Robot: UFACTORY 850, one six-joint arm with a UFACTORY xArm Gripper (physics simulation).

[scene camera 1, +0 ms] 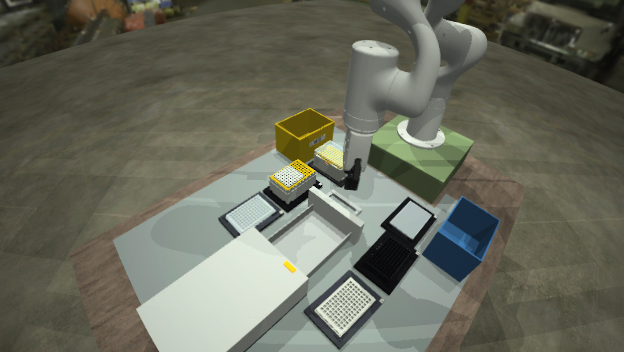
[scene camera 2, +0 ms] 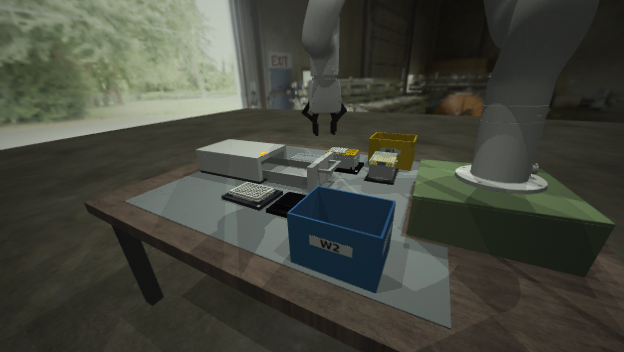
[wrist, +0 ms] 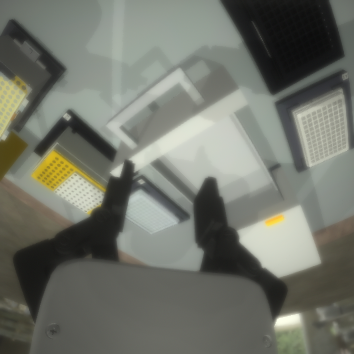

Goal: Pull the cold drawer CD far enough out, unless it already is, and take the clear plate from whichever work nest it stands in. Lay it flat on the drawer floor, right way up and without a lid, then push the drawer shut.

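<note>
The cold drawer CD (scene camera 1: 336,214) (scene camera 2: 313,176) (wrist: 185,135) stands pulled out of its white housing (scene camera 1: 225,295) (scene camera 2: 230,156) (wrist: 282,245). Its floor shows bare. The clear plate (scene camera 1: 251,213) (wrist: 152,209) is pale and translucent and lies without a lid in a dark work nest (scene camera 1: 231,228) (wrist: 183,215) beside the drawer, on the side of the yellow-topped tip rack. My gripper (scene camera 1: 352,187) (scene camera 2: 325,133) (wrist: 166,182) is partly open with nothing between its fingers. It hangs above the table, near the drawer's front and handle, well above the plate.
A yellow-and-white tip rack (scene camera 1: 292,181) (wrist: 70,181) and a covered rack (scene camera 1: 330,156) stand near the yellow bin (scene camera 1: 295,142). Across the drawer are a white plate (scene camera 1: 346,306), a black plate (scene camera 1: 389,260) and a flat pale plate (scene camera 1: 412,219). The blue bin (scene camera 1: 450,255) (scene camera 2: 340,250) stands beyond.
</note>
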